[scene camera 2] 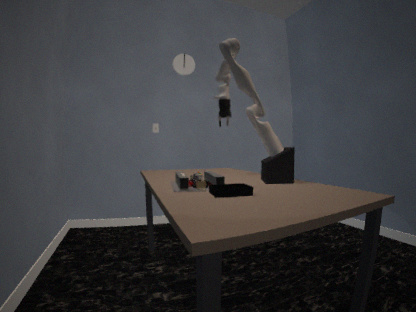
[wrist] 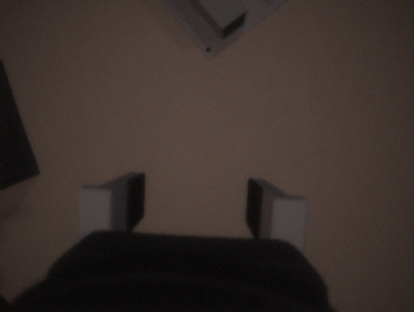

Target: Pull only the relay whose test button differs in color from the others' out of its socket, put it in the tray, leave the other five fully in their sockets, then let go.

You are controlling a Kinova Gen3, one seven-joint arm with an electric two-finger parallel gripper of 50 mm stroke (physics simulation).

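Frame: origin at the arm's base, x ahead, y down, z left, level; centimetres.
Seen in the pictures: gripper, fingertip midpoint: (scene camera 2: 223,126) (wrist: 195,197); arm's base, origin of the base link: (scene camera 2: 276,153).
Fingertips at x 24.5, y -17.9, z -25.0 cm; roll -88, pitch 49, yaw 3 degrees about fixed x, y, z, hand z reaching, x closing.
Pixels of each thing's top centre, then the offset from my fingertips to it. "pt": a spot on its surface instead. Level surfaces: height alone.
- black tray, surface spot: (scene camera 2: 231,190) pt dx +20.5, dy +31.8, dz +55.2 cm
- grey duct, middle of its top: (scene camera 2: 181,174) dx +33.7, dy +28.2, dz +22.5 cm
- wooden table, its level: dy +34.5 cm
My gripper (scene camera 2: 224,123) (wrist: 195,197) is open and empty, high above the table, fingers pointing down. The relays (scene camera 2: 199,181) sit in a small cluster between two grey ducts on a light panel in scene camera 2; they are too small and dim to tell apart, and their test buttons cannot be made out. The relays do not show in the wrist view. The black tray (scene camera 2: 231,190) stands on the table beside the panel, nearer the camera. A dark edge (wrist: 15,135) at the left of the wrist view may be part of the tray.
The panel (scene camera 2: 177,189) (wrist: 210,51) shows one corner at the top of the wrist view. One grey duct (scene camera 2: 182,180) stands at the panel's left side, another duct (scene camera 2: 214,178) at its right. The arm's black base (scene camera 2: 278,167) stands on the wooden table (scene camera 2: 300,210).
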